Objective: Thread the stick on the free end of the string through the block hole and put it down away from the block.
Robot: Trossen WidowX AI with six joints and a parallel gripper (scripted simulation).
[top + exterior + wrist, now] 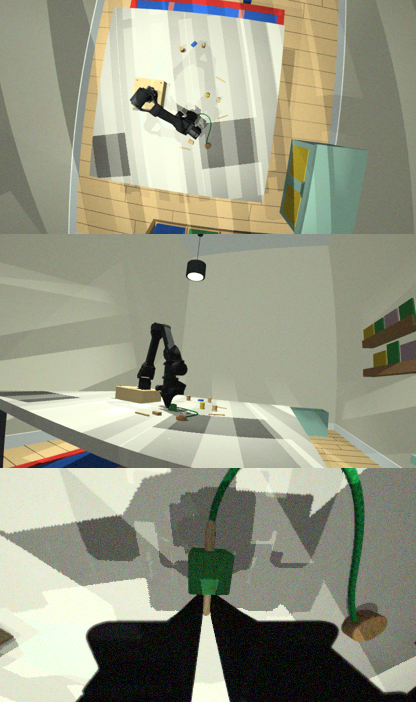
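My gripper tip is now 2 cm short of the green block and 2 cm to the right of it. Also, from my gripper tip: yellow cylinder: 13 cm ahead, 19 cm to the left, 1 cm above; then wooden block: 1 cm ahead, 13 cm to the right; then round wooden button: 12 cm ahead, 16 cm to the right.
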